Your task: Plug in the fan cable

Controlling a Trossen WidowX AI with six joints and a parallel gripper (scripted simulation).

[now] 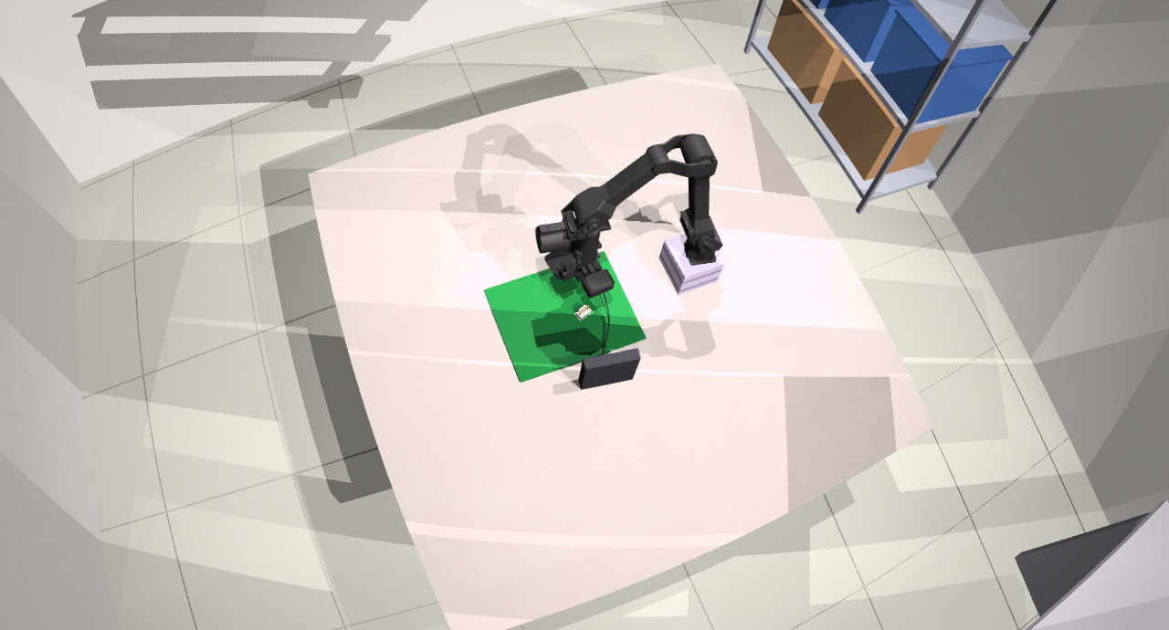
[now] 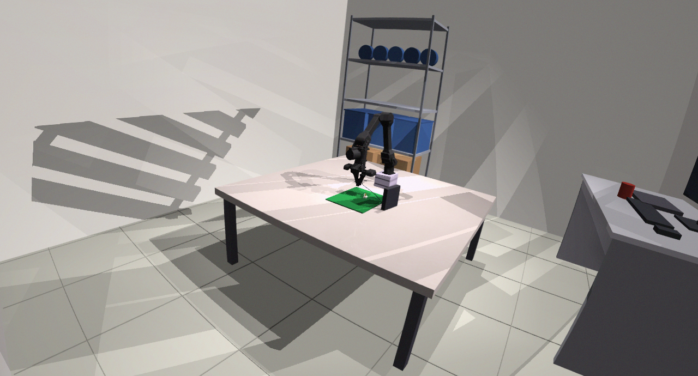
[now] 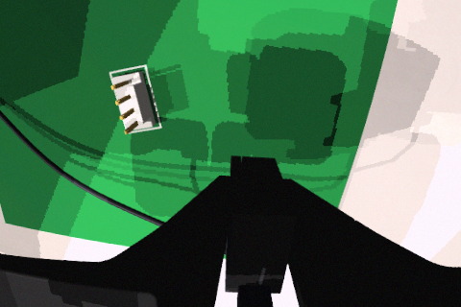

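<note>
My gripper tip is now 70 mm to the right of the white four-pin header and 60 mm above it. From my gripper tip the other things lie so: dark fan block 20 mm behind, 220 mm to the left; then green board 40 mm ahead, 60 mm to the left, 80 mm below; then black fan plug 10 mm behind, 10 mm above.
</note>
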